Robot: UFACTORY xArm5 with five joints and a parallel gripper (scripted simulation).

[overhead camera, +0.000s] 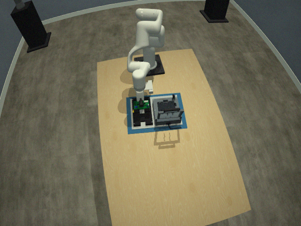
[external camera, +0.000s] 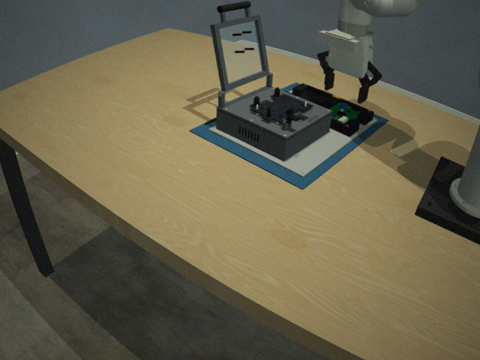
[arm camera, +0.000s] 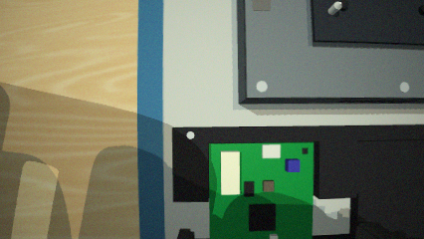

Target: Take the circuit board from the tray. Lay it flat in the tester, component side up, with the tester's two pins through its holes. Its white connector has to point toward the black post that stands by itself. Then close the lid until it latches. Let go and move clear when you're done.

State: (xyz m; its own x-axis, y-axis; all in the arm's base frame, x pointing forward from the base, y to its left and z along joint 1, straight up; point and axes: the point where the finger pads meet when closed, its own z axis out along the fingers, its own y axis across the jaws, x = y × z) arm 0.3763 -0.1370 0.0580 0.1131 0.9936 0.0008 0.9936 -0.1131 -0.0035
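Now: the green circuit board 60 mm below my hand. The rest, counted from my hand: black nest 90 mm ahead, 170 mm to the left, 10 mm below; clear lid 200 mm ahead, 150 mm to the left, 100 mm above.
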